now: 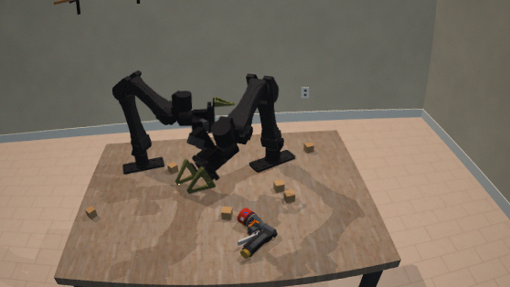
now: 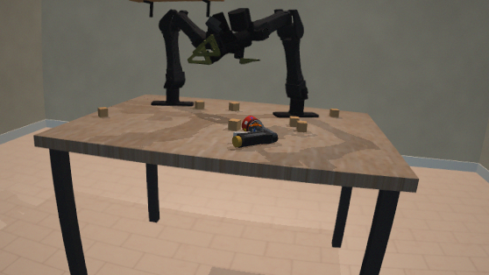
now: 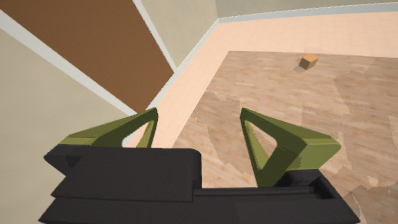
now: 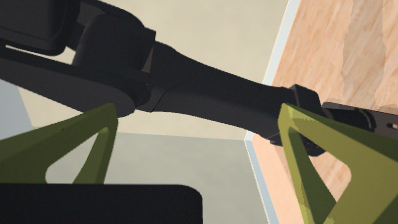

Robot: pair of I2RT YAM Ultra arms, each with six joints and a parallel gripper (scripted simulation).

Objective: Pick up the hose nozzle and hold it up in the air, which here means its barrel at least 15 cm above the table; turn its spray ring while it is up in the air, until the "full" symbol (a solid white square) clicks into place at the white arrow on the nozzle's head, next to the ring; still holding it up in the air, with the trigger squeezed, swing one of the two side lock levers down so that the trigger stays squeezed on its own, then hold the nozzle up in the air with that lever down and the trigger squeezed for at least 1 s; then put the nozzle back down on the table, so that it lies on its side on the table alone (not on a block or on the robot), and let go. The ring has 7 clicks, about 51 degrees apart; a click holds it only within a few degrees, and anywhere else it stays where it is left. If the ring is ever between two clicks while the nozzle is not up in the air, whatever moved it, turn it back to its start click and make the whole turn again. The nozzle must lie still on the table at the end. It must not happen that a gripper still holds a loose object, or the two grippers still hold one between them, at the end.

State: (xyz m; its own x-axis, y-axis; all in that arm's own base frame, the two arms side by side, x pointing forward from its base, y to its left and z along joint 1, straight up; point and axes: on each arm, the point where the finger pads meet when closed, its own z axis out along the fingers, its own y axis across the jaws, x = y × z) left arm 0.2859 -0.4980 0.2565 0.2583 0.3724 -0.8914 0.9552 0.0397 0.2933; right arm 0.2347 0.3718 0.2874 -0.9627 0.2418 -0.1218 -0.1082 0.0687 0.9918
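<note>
Now: the white trigger 10 mm behind my left hand, 190 mm to the left of it and 230 mm below it. Also, from my left hand: red spray ring (100 mm behind, 180 mm to the left, 230 mm below).
</note>
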